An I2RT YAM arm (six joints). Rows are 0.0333 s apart.
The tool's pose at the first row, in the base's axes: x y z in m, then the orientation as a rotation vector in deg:
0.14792, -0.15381, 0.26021, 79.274, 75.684, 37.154
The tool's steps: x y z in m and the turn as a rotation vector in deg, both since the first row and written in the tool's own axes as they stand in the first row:
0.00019, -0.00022, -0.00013, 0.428, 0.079, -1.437
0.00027, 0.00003, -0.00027, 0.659, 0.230, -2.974
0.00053, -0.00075, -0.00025, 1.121, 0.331, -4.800
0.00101, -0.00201, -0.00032, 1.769, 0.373, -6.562
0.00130, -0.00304, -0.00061, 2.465, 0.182, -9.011
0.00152, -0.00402, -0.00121, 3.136, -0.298, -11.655
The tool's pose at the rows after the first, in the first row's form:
0.14777, -0.15363, 0.25999, 78.537, 76.834, 35.999
0.14775, -0.15347, 0.26024, 77.545, 77.993, 34.942
0.14756, -0.15337, 0.25945, 76.516, 79.384, 33.512
0.14716, -0.15313, 0.25818, 75.678, 80.764, 31.965
0.14660, -0.15295, 0.25724, 74.370, 82.353, 29.740
0.14577, -0.15273, 0.25645, 72.914, 83.772, 27.176

